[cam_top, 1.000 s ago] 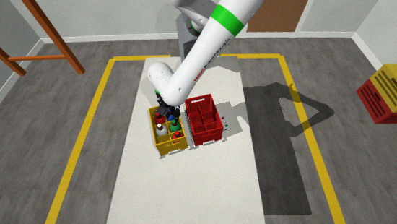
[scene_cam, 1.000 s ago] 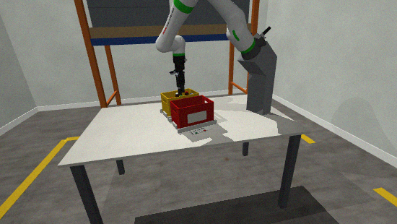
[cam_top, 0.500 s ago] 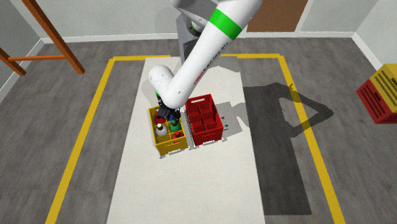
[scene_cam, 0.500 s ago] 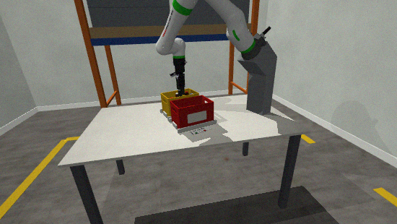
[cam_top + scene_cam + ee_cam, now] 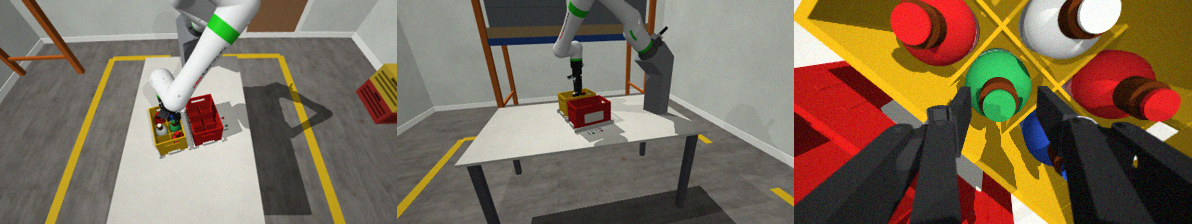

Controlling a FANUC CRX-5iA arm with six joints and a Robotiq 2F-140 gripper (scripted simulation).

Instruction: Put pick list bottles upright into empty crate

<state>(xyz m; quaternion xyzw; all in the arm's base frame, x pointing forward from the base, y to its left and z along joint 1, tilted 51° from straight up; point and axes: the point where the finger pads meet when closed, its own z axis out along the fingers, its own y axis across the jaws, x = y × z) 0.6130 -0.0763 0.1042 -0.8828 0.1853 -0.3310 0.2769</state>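
The green-label bottle lies 9 cm below my hand. Round my hand: white-capped bottle: 5 cm ahead, 7 cm to the right, 9 cm below; then blue-labelled bottle: 7 cm behind, 5 cm to the right, 9 cm below; then yellow crate: 2 cm ahead, 4 cm to the right, 9 cm below.
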